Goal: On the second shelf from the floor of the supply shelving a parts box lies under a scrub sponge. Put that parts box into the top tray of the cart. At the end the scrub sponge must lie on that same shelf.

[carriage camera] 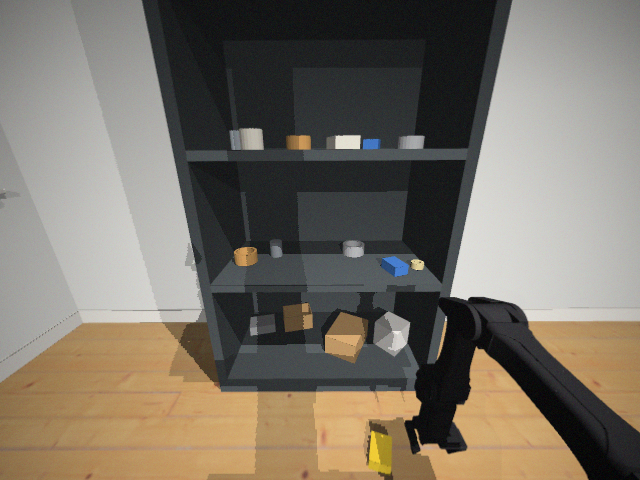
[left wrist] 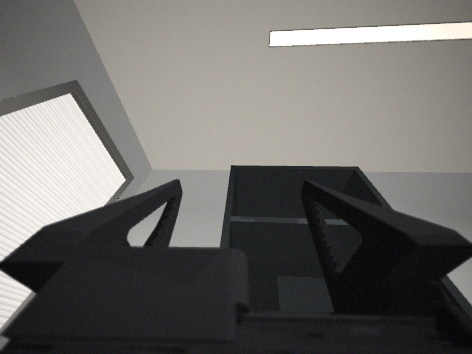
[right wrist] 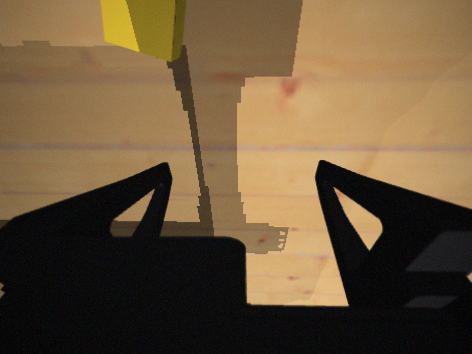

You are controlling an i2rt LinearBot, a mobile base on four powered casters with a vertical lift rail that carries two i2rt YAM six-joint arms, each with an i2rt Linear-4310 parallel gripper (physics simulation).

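Frame: origin at the left arm's base, x up, y ahead, z left, level; centimetres.
Seen in the pictures: left gripper, between the fingertips: [left wrist: 241, 186]; right gripper, between the fingertips: [carriage camera: 429, 451] [right wrist: 242, 169].
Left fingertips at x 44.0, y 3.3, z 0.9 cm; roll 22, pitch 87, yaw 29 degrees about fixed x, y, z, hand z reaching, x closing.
A point is followed by its place in that frame.
The blue parts box [carriage camera: 394, 266] {x 0.3, y 75.1, z -59.2 cm} lies at the right of the second shelf [carriage camera: 315, 271] {x -3.6, y 78.9, z -29.1 cm} in the carriage view, its top bare. A yellow block [carriage camera: 380, 452] {x -52.5, y 43.5, z -50.6 cm} [right wrist: 145, 25] {x -52.5, y 42.8, z -51.2 cm}, which looks like the scrub sponge, lies on the floor in front of the shelving. My right gripper [carriage camera: 436, 450] {x -37.5, y 35.5, z -61.3 cm} [right wrist: 242, 169] {x -37.5, y 35.5, z -61.3 cm} is open and empty, pointing down over the floor, beside the yellow block in the carriage view. My left gripper [left wrist: 241, 186] {x 44.0, y 3.3, z 0.9 cm} is open and empty, facing the upper shelving and the ceiling. The cart does not show in these views.
On the second shelf stand an orange ring [carriage camera: 245, 256] {x 0.8, y 84.1, z 0.0 cm}, a grey cylinder [carriage camera: 276, 248] {x 0.9, y 92.5, z -11.4 cm}, a grey ring [carriage camera: 353, 251] {x -0.7, y 92.3, z -45.9 cm} and a small cream ring [carriage camera: 417, 265] {x -1.6, y 79.7, z -70.0 cm} close beside the parts box. Brown boxes [carriage camera: 345, 338] {x -39.4, y 81.2, z -42.4 cm} and a white faceted object [carriage camera: 391, 333] {x -37.5, y 82.2, z -63.7 cm} are in the bottom bay. More items stand on the shelf above.
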